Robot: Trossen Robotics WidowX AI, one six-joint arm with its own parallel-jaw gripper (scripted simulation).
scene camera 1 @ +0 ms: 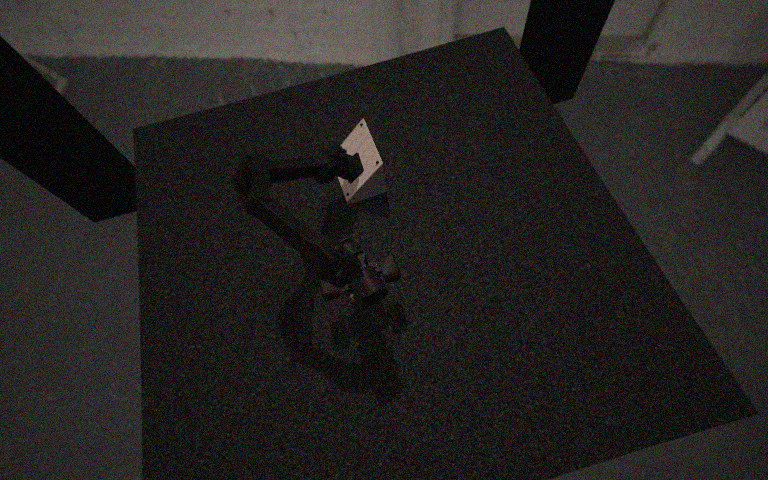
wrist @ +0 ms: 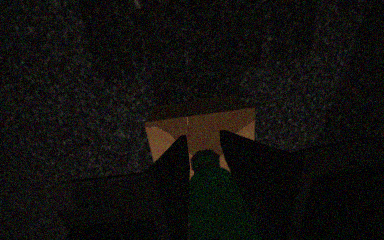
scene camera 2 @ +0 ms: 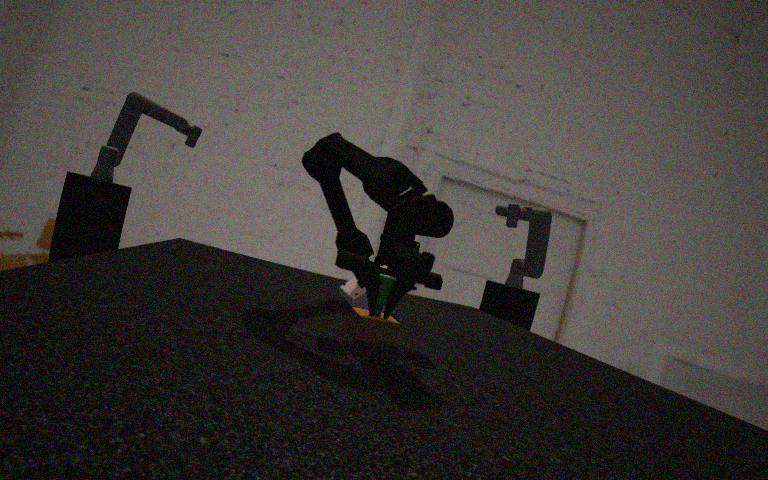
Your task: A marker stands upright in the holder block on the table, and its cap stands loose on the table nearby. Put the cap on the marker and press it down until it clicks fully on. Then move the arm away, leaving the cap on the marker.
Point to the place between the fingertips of my gripper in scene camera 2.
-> At 378, 317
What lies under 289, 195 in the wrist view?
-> My gripper.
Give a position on a holder block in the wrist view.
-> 173, 110
